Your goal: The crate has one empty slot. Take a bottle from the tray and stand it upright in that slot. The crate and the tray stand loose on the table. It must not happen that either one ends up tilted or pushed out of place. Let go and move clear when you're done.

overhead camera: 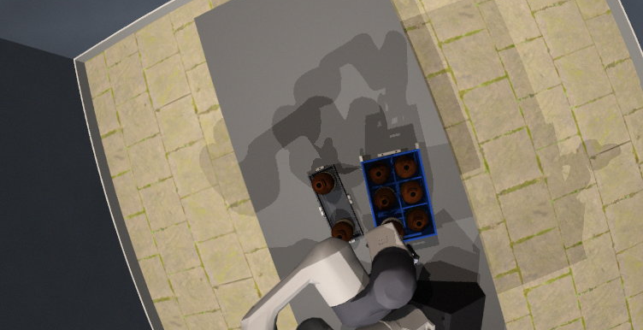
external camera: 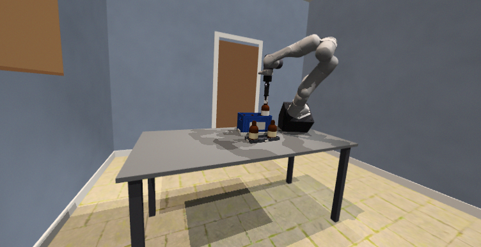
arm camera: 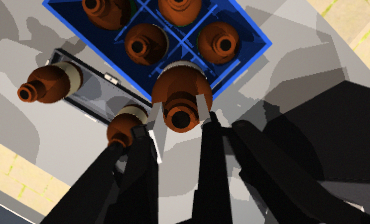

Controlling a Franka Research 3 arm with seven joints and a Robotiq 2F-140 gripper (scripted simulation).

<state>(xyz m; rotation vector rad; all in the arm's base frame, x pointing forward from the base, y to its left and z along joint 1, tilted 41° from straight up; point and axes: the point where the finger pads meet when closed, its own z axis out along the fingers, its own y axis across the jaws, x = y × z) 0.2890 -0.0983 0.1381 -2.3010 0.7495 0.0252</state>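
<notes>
The brown bottle is 9 cm below my hand. Round my hand: dark tray 8 cm ahead, 19 cm to the left, 30 cm below; then blue crate 9 cm ahead, 4 cm to the right, 23 cm below.
</notes>
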